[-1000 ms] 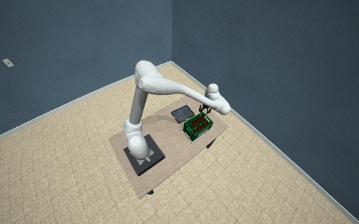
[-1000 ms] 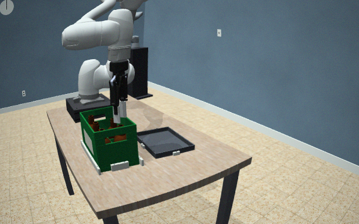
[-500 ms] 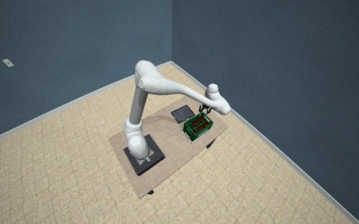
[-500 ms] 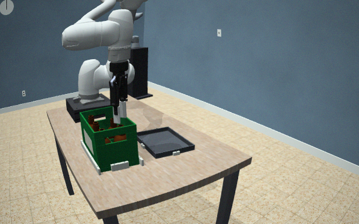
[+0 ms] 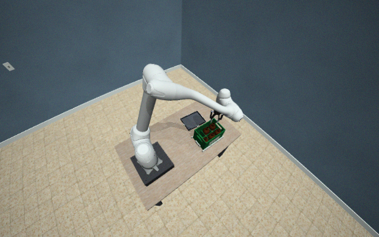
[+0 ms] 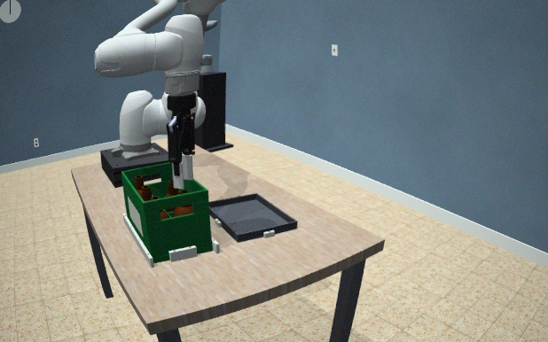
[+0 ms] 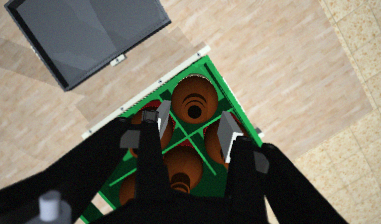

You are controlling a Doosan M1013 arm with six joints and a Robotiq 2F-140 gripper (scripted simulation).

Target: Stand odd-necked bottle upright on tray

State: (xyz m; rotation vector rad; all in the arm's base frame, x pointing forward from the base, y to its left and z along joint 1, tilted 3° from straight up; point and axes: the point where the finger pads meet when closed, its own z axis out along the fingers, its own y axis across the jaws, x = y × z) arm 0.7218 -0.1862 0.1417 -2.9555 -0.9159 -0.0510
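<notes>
Right now the brown bottle is 130 mm below my hand. From my hand the other things lie so: dark tray 250 mm to the left, 200 mm below, 40 mm behind; green crate 130 mm below, 90 mm behind, 30 mm to the right.
</notes>
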